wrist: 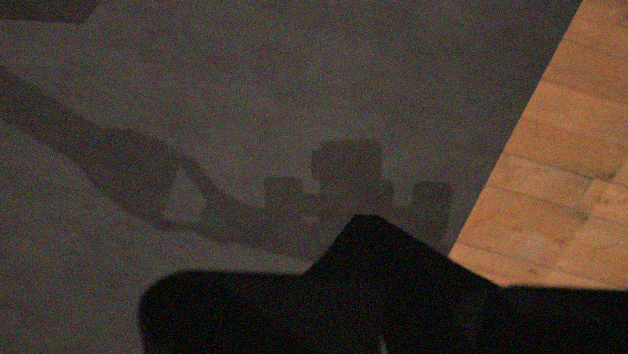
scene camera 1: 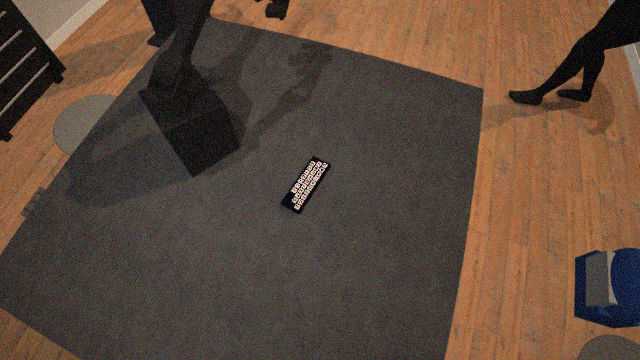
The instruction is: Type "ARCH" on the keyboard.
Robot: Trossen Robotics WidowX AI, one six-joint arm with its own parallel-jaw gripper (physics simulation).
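Pixels of known places: gripper, fingertip midpoint: (wrist: 364,226) (scene camera 1: 282,19); arm's base, link origin: (scene camera 1: 174,111).
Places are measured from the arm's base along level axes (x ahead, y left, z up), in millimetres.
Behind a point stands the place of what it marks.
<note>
The keyboard (scene camera 1: 306,185) @(x 355, y 47, z -211 mm), black with several rows of pale keys, lies at a slant on the dark grey mat (scene camera 1: 350,280) @(x 577, y -149, z -229 mm) (wrist: 250,75) @(x 28, y 411, z -229 mm) in the scene view. Its letters are too blurred to read. It does not show in the wrist view. My gripper (wrist: 364,226) @(x 43, y 503, z -44 mm) is shut and empty, a black shape along the bottom of the wrist view, above the mat. In the scene view a small dark part of the arm's end shows at the top edge, well away from the keyboard; the fingers cannot be made out there.
The black arm base (scene camera 1: 200,135) @(x 58, y 0, z -76 mm) stands on the mat to the keyboard's upper left. The arm's shadow (wrist: 130,170) @(x 157, y 325, z -229 mm) falls across the mat. A person's legs (scene camera 1: 590,60) stand at the upper right, a blue chair-like object (scene camera 1: 630,285) at the right, and a dark slatted unit (scene camera 1: 25,65) at the left.
</note>
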